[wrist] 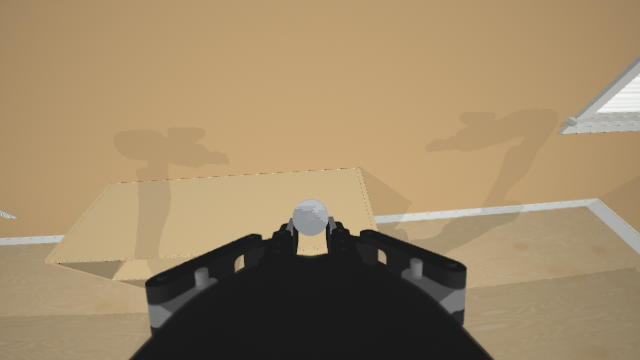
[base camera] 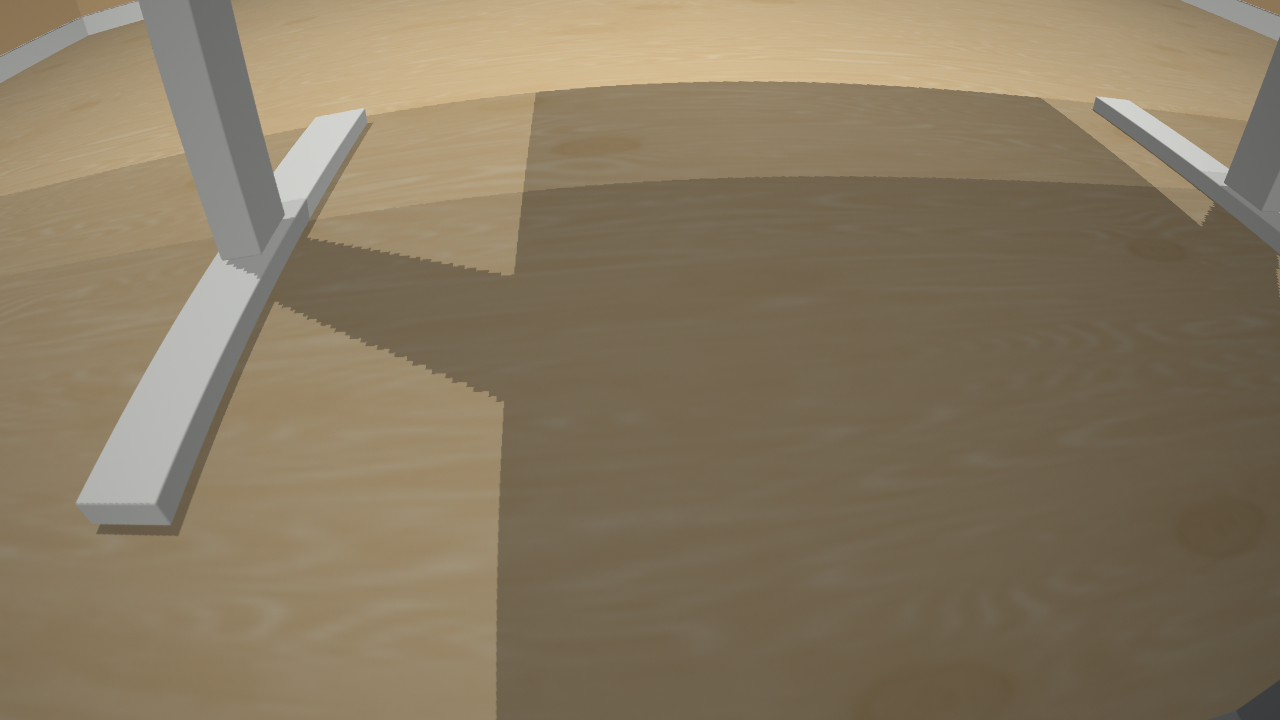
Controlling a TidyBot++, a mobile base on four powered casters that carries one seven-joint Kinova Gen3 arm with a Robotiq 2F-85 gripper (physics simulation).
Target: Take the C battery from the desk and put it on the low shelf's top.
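Frame: origin at the arm's base, x left, y back, z up, level; millimetres.
Seen in the pictures: gripper, fingertip midpoint: [wrist: 312,227].
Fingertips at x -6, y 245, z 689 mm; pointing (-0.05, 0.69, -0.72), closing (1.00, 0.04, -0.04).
Offsets run from my fingertips to a thing's top centre. "pt": to the spot under its first point. Level surfaces: height alone.
The C battery {dz +46, dx +1, dy -1 mm} [wrist: 310,217] shows its round grey end in the wrist view, between the fingertips. My gripper [wrist: 312,227] is shut on it. The low shelf {dz -476 mm} [wrist: 225,215], a pale wooden box-like unit, stands against the wall beyond the gripper, and its top shows behind the battery. The gripper hides part of the shelf's near side. The height of the battery over the shelf cannot be told. In the base camera view, the white desk's left leg {pt dz -925, dx +384, dy -905 mm} [base camera: 210,134] and foot [base camera: 152,402] stand on the floor at the left; the desk's top does not show.
The desk's other foot [base camera: 1154,134] and leg are at the right edge of the base camera view. In the wrist view, an orange wall [wrist: 320,90] rises behind the shelf, with a white window frame [wrist: 595,126] at the right and shadows of the arm on the wall.
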